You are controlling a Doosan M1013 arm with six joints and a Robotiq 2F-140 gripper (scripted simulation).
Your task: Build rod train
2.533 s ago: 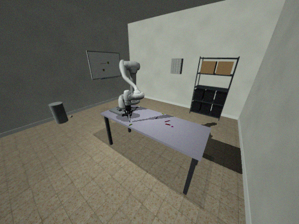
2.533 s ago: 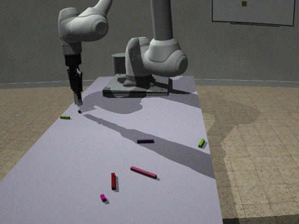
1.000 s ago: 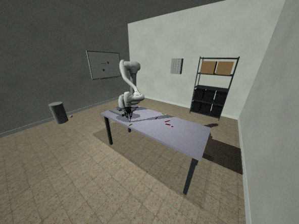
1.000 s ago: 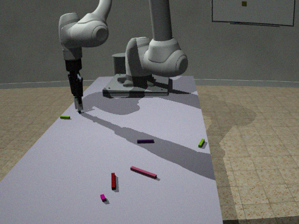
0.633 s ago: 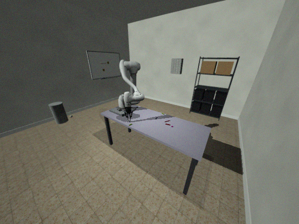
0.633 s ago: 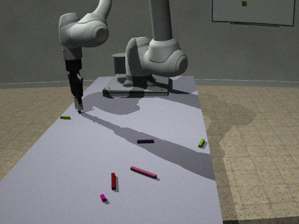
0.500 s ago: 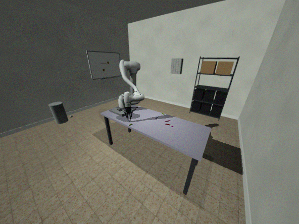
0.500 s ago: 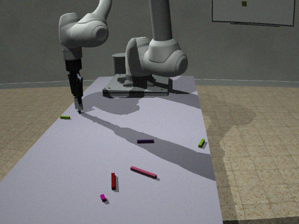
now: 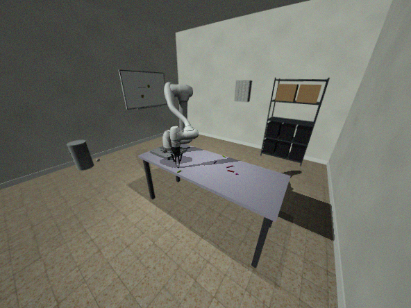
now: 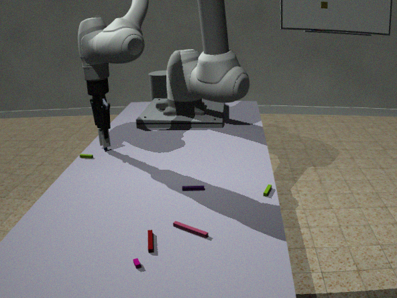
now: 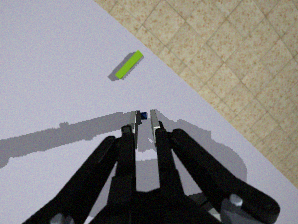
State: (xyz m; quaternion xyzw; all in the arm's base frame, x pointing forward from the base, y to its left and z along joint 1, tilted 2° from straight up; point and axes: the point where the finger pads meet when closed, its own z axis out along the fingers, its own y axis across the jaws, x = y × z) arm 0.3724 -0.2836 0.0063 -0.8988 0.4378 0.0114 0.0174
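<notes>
Now: hand 4 cm above the blue rod. From my hand the other things lie so: red rod (54 cm ahead, 23 cm to the left, 4 cm below); purple rod (31 cm ahead, 32 cm to the left, 4 cm below); pink rod (50 cm ahead, 31 cm to the left, 4 cm below).
</notes>
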